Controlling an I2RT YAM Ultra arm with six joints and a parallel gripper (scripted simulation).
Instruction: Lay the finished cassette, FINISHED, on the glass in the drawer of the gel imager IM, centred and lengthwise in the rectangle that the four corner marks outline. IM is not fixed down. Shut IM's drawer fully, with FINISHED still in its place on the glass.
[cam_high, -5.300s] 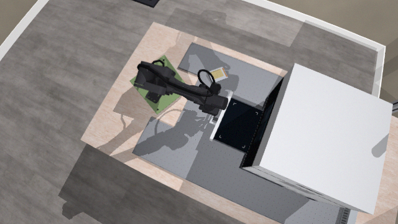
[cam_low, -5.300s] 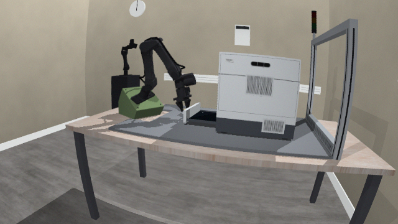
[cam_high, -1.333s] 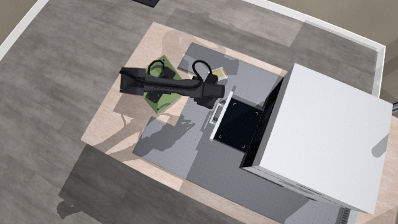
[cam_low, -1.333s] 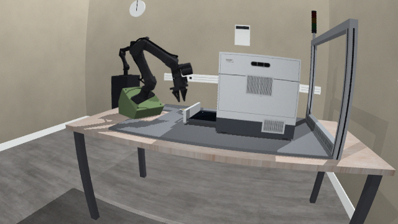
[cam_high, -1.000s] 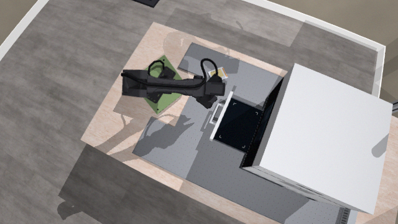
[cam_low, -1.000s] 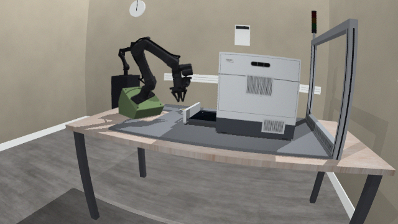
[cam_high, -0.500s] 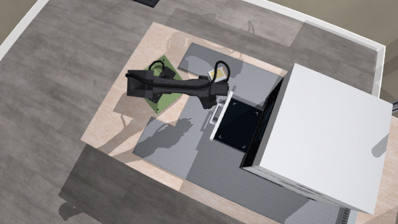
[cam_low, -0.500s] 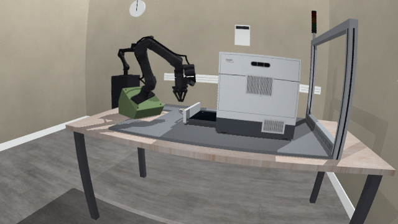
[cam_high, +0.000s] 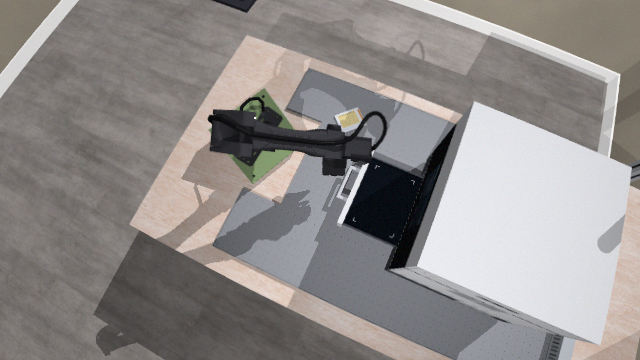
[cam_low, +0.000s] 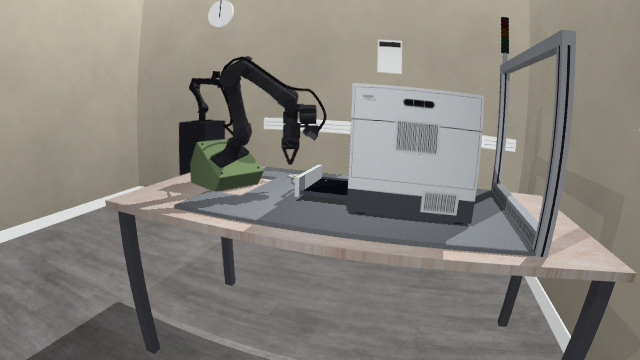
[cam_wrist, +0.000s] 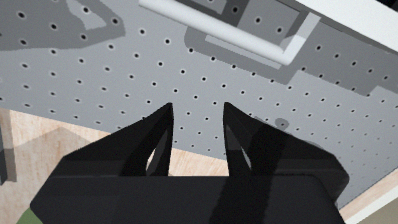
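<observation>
Right now the cassette FINISHED is 50 mm behind my hand, 240 mm to the left of it and 110 mm below it. From my hand the other things lie so: drawer 200 mm ahead, 70 mm below.
</observation>
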